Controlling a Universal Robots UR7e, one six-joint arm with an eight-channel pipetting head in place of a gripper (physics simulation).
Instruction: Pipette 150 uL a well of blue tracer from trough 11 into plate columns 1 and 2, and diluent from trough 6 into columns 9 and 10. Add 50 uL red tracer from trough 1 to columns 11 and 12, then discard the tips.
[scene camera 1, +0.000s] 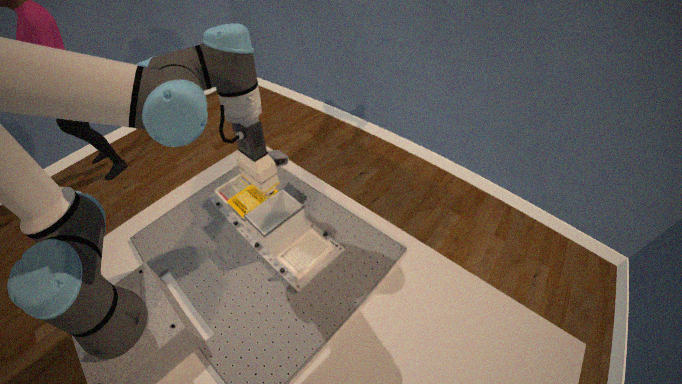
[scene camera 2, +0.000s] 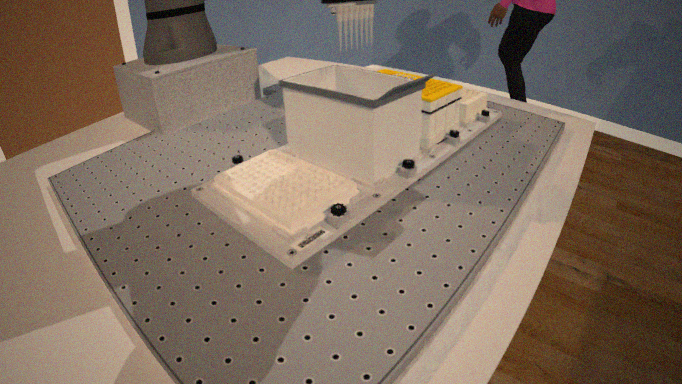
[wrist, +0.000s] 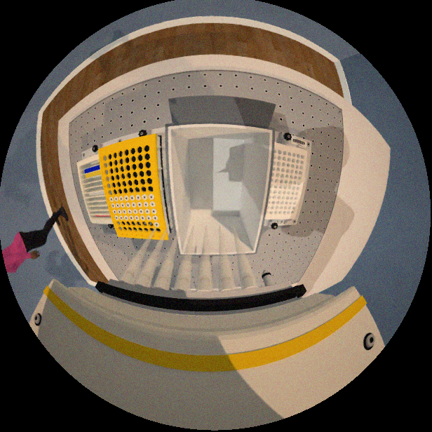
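My pipetting head carries a row of long pale tips. It hangs high; in the wrist view the tips overlap the near ends of the bin and the yellow rack. The trough reservoir shows a blue strip at its far end and a thin red line near its other end. The yellow tip rack has dark holes and several rows of white tips. The white well plate lies at the other end; well contents are too small to tell.
A tall open bin stands between rack and plate. Black knobs stand along the carrier. A perforated board lies beneath. A person in pink is beyond the table.
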